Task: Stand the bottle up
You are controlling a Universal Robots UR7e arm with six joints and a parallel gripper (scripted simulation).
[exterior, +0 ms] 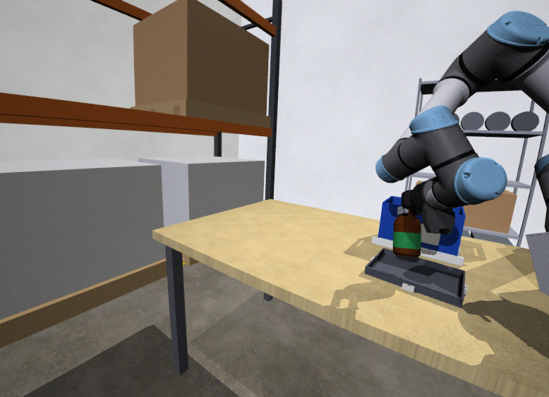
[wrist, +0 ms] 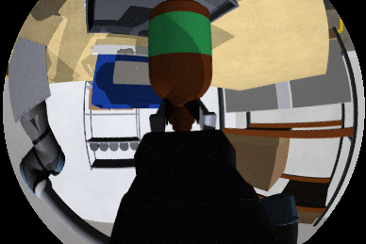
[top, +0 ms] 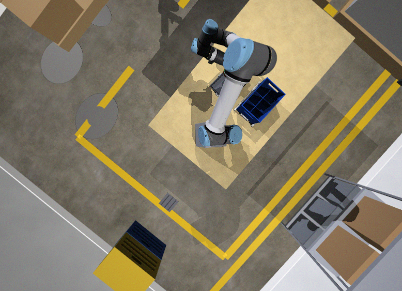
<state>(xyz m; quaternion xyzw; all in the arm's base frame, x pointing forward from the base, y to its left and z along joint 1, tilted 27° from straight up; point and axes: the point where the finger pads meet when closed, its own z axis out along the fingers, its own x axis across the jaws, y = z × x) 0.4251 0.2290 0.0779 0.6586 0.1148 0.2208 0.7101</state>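
The bottle lies 10 mm to the left of my hand and 50 mm below it. Also, from my hand: dark grey tray 50 mm behind, 20 mm to the right, 190 mm below; then blue crate 40 mm behind, 300 mm to the right, 120 mm below.
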